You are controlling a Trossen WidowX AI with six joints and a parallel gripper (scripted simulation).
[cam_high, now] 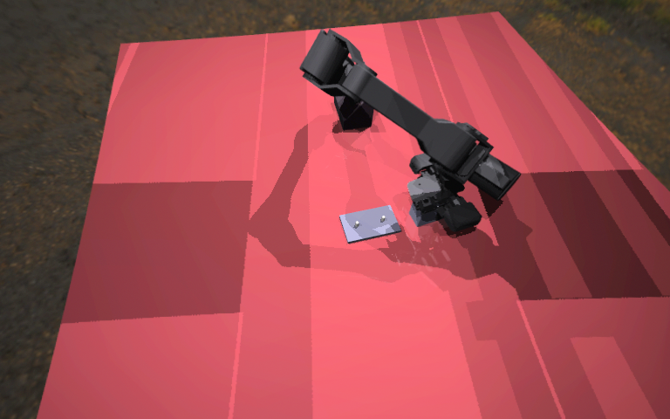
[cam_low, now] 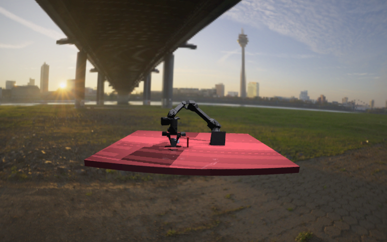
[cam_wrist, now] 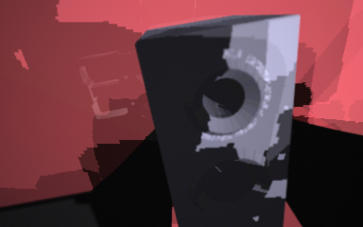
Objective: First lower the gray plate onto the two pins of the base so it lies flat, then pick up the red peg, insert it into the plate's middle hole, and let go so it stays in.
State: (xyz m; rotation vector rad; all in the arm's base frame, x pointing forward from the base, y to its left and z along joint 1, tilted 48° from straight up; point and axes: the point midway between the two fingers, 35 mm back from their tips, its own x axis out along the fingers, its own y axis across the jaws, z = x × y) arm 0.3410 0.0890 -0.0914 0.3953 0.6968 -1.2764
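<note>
The dark base lies 20 mm ahead of my gripper tip and 140 mm to the right of it. The rest, counted from my gripper tip: gray plate: 30 mm above; then red peg: 120 mm behind, 30 mm to the left, 30 mm above.
</note>
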